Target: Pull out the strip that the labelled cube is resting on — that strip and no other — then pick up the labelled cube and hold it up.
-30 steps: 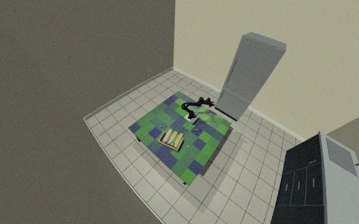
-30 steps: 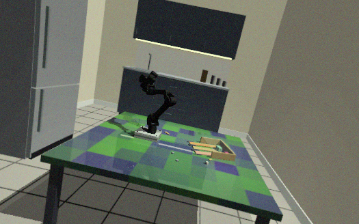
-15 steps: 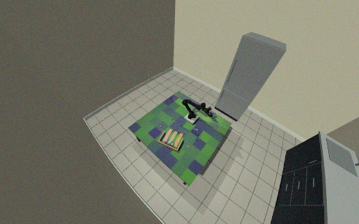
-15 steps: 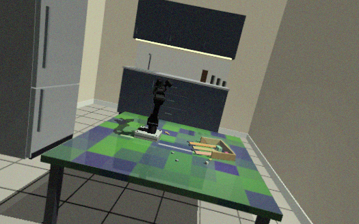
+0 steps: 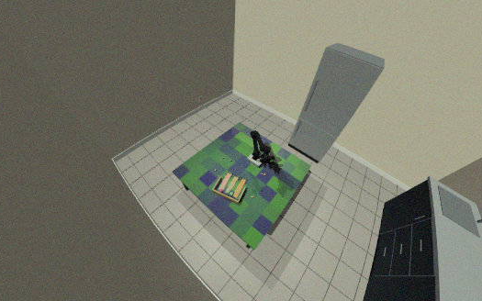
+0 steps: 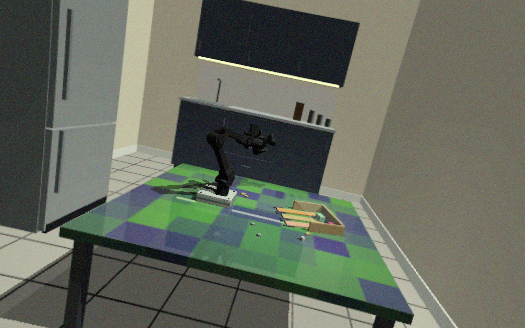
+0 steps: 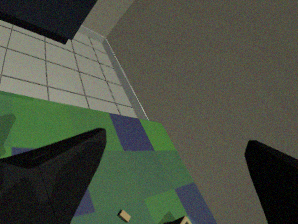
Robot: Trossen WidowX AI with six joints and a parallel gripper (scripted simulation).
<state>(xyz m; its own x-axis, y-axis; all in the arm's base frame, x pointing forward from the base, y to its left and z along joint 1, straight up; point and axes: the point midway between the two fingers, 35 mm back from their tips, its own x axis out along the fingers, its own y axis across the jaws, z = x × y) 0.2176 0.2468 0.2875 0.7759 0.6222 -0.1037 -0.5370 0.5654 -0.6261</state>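
My gripper tip is now 32 cm above the orange-dotted strip, 21 cm short of it and 19 cm to the left of it.
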